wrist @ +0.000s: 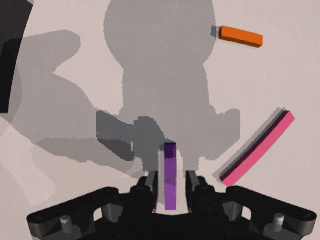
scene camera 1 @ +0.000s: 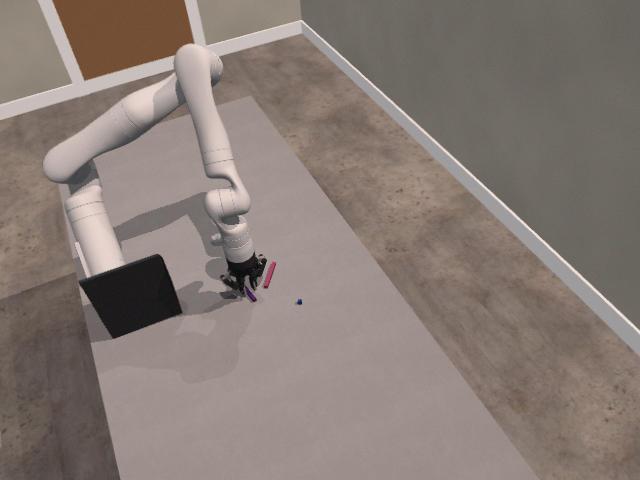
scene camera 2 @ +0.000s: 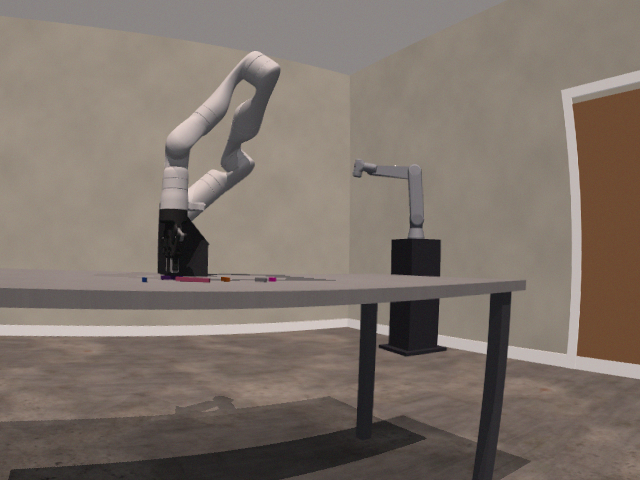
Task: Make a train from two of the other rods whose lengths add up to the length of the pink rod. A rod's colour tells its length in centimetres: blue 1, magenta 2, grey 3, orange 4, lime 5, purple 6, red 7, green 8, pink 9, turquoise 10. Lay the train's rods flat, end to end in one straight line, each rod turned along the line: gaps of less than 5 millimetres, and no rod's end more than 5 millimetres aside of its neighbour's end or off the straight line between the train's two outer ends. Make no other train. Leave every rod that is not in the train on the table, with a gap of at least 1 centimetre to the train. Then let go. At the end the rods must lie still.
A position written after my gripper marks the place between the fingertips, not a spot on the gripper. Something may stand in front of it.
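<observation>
You'd find my gripper (scene camera 2: 172,272) in view here, and that's also my gripper (wrist: 171,181), and the same gripper again (scene camera 1: 249,290). Then there's a purple rod (wrist: 169,147), and a pink rod (wrist: 286,118) as well.
</observation>
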